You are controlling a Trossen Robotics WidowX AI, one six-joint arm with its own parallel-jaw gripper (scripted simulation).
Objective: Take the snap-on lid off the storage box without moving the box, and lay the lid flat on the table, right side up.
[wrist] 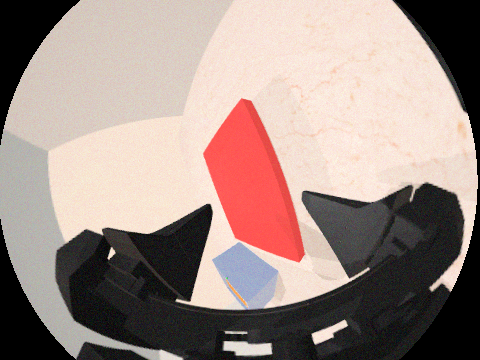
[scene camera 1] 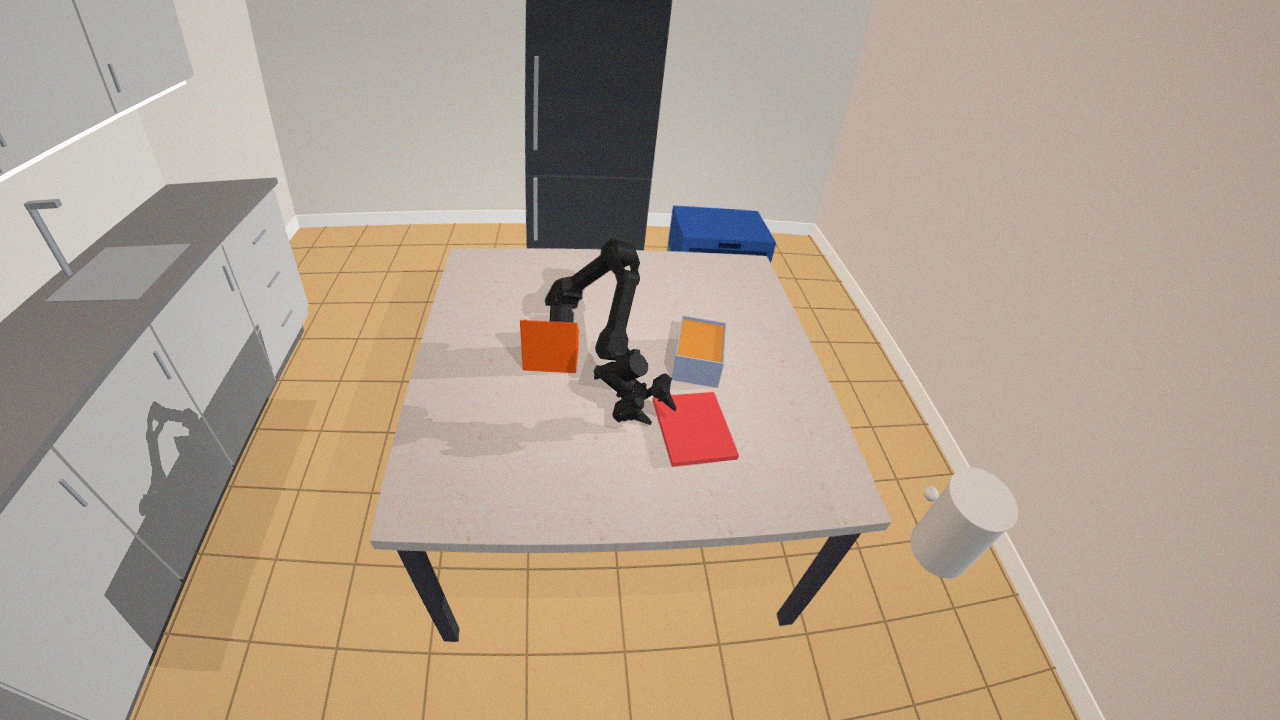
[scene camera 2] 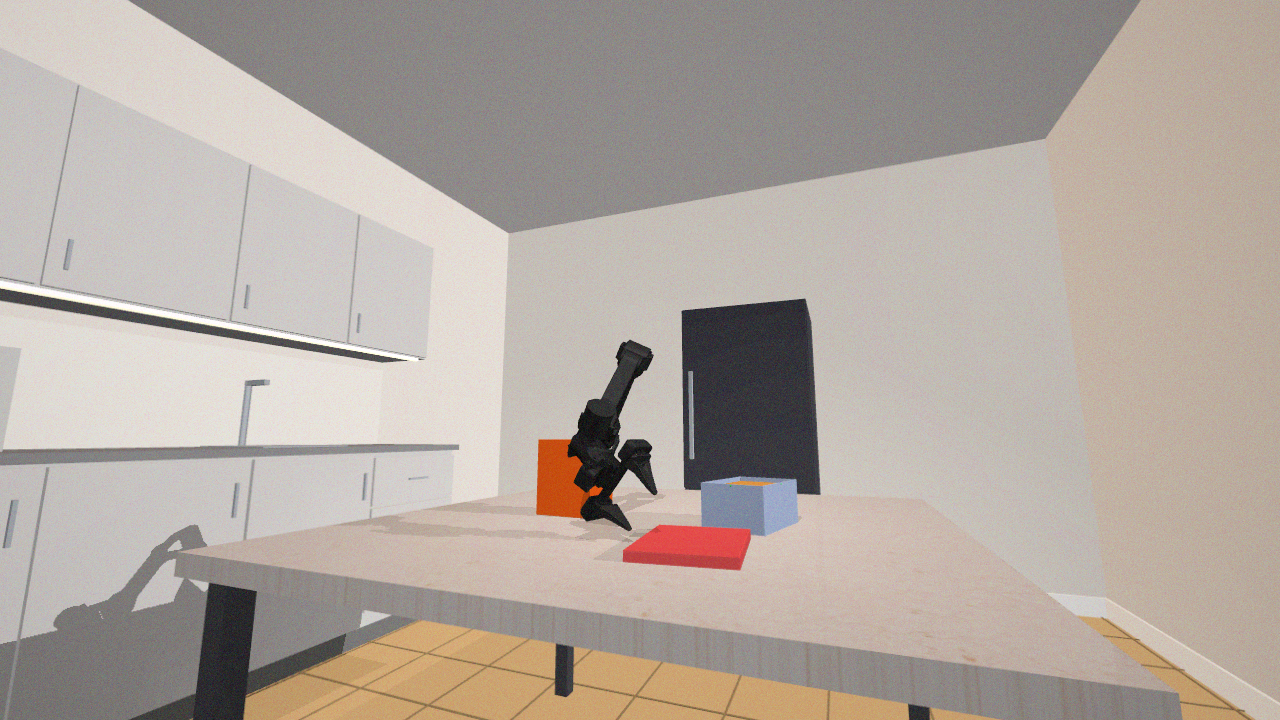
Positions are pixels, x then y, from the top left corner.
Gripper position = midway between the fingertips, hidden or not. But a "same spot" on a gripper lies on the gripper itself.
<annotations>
gripper: wrist; scene camera 1; scene camera 2 642,512
red lid: wrist; scene camera 1; scene camera 2 688,546
same spot on red lid: (wrist: 247,175) = (scene camera 1: 681,432)
same spot on gripper: (scene camera 1: 667,399) = (wrist: 152,232)
</annotations>
